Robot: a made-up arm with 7 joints.
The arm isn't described. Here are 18 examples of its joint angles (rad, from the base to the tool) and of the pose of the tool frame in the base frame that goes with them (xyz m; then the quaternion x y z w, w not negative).
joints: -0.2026 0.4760 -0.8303 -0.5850 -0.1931 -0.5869 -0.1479
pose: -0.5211 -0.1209 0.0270 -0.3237 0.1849 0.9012 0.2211
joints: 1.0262 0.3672 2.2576 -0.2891 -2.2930 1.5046 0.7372
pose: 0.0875 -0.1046 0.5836 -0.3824 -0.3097 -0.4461 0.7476
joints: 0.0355 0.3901 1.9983 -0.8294 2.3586 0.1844 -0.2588
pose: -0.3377 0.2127 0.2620 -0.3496 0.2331 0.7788 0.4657
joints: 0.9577 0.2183 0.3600 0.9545 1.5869 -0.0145 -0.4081
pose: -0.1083 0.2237 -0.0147 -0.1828 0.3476 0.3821 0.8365
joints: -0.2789 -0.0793 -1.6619 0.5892 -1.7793 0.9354 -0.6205
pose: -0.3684 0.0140 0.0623 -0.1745 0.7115 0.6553 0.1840
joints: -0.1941 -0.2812 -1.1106 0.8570 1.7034 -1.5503 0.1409
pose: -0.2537 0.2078 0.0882 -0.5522 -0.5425 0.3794 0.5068
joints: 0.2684 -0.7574 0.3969 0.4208 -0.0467 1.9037 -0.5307
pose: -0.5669 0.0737 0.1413 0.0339 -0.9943 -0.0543 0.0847
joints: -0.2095 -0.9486 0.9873 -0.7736 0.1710 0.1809 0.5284
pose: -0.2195 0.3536 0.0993 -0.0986 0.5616 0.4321 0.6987
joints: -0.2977 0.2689 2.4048 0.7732 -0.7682 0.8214 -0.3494
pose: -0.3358 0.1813 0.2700 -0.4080 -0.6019 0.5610 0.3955
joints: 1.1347 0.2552 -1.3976 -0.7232 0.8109 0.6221 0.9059
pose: -0.2379 0.1839 0.4056 -0.2297 -0.6114 -0.5550 0.5151
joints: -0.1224 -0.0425 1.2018 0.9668 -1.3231 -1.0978 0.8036
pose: -0.2983 -0.3458 0.0317 0.2417 0.4684 -0.7024 0.4782
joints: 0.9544 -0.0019 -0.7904 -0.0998 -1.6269 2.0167 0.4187
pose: -0.3047 0.1713 -0.3095 -0.6903 0.1552 0.6309 0.3184
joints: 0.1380 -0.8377 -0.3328 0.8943 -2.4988 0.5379 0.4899
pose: -0.0226 0.1398 0.3590 0.7802 0.2133 0.4710 0.3521
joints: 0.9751 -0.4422 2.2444 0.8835 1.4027 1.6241 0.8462
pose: -0.1172 -0.2783 -0.0840 0.7459 -0.0931 -0.6366 0.1722
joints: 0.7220 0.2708 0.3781 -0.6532 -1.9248 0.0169 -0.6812
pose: -0.4810 0.0427 0.3305 -0.1812 -0.7730 -0.3748 0.4788
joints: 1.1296 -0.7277 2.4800 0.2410 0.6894 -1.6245 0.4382
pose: 0.0772 0.3000 0.1162 0.7237 0.6584 0.1086 0.1761
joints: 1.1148 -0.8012 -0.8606 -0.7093 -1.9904 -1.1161 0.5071
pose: 0.0251 0.4014 0.2615 0.7789 0.3069 0.3560 0.4152
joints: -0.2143 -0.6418 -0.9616 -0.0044 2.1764 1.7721 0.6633
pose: -0.4629 -0.1031 0.3931 -0.3093 -0.2271 -0.9222 0.0486
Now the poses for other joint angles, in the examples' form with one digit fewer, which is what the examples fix.
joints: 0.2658 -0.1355 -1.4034 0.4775 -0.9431 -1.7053 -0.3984
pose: -0.183 -0.268 0.293 0.574 -0.410 0.693 0.149
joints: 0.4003 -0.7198 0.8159 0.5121 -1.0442 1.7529 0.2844
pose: -0.531 0.142 0.440 -0.178 -0.705 -0.680 0.094
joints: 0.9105 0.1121 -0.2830 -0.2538 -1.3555 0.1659 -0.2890
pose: -0.525 0.184 0.209 0.121 0.487 0.861 0.081
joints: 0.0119 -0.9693 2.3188 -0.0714 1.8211 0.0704 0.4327
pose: -0.090 0.191 0.063 -0.084 0.656 0.405 0.632
